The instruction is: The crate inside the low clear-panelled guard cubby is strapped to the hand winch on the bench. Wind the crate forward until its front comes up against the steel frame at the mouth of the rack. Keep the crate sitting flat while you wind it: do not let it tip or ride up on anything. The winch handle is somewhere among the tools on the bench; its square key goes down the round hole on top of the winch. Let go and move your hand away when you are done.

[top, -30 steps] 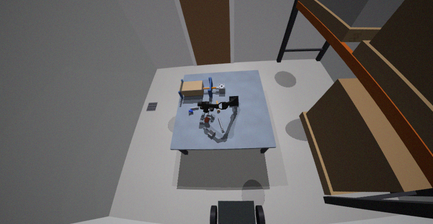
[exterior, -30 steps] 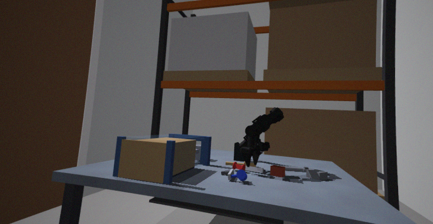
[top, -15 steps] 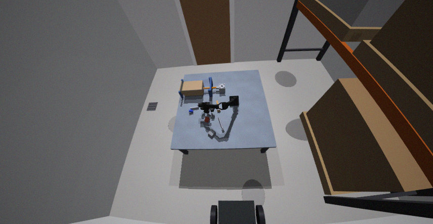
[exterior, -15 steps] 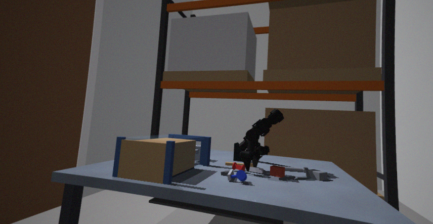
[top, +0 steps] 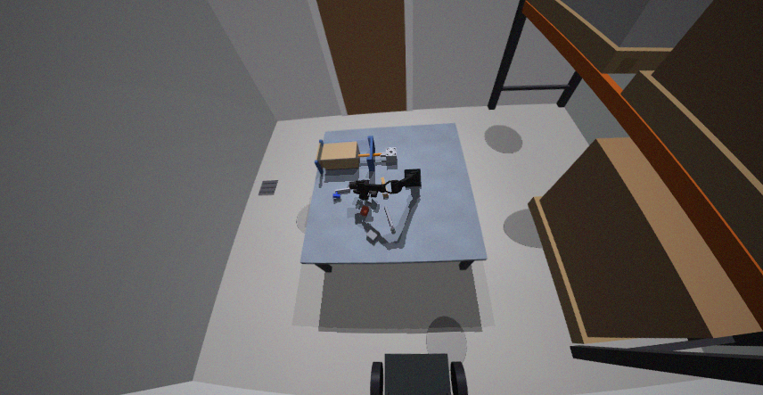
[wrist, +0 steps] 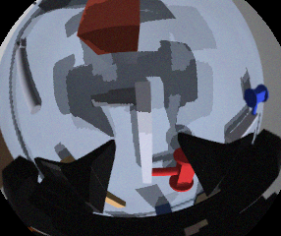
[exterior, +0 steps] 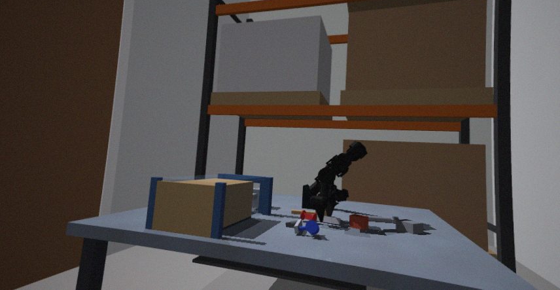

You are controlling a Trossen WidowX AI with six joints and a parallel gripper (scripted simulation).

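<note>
Right now my gripper tip is 2 cm to the left of the winch handle and 1 cm below it. The rest, counted from my gripper tip: blue knob: 25 cm ahead, 4 cm to the right, 2 cm above; then wood-handled tool: 14 cm behind, 7 cm to the right, 1 cm above; then red knob: 6 cm to the right, 2 cm ahead, 1 cm above.
</note>
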